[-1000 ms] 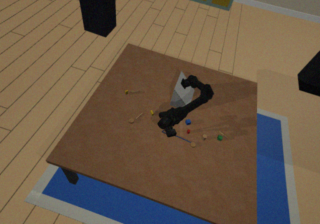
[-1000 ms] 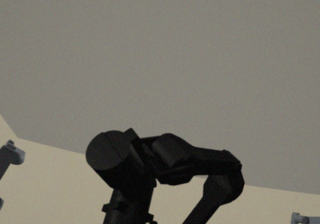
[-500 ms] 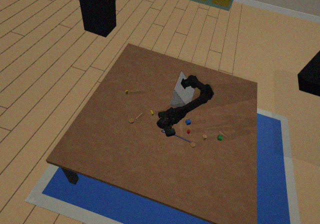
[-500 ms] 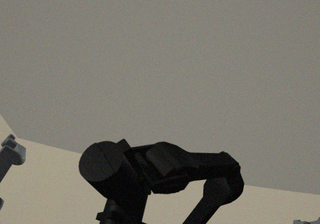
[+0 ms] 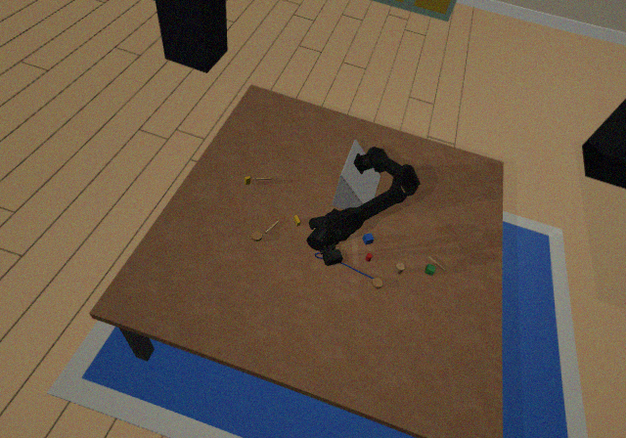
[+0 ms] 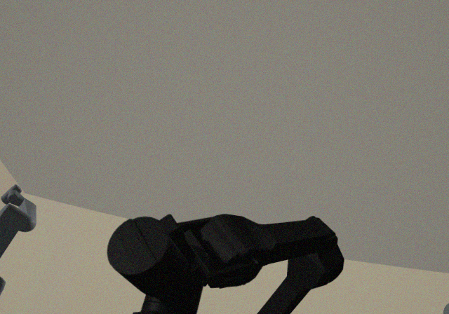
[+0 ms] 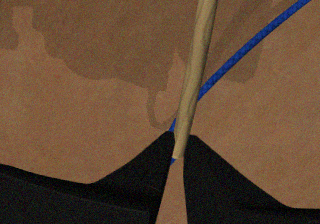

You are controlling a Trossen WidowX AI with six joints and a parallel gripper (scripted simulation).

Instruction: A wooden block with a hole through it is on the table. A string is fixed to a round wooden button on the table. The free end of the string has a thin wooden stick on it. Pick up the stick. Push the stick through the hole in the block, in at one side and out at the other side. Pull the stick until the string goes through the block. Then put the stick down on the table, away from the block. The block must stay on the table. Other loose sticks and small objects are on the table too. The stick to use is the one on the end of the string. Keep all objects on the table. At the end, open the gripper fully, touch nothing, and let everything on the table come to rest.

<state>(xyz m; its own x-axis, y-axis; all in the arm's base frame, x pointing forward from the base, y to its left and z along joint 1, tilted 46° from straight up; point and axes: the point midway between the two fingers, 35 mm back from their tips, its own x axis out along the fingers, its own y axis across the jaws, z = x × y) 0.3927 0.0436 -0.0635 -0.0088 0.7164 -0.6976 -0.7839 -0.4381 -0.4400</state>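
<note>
My gripper tip is now 15 cm past the blue cube, 15 cm to the right of it and 2 cm above it. Round my gripper tip: red peg (7 cm behind, 17 cm to the left, 2 cm below); round wooden button (2 cm ahead, 23 cm to the left, 3 cm below); thin wooden stick (1 cm behind, 1 cm to the left).
</note>
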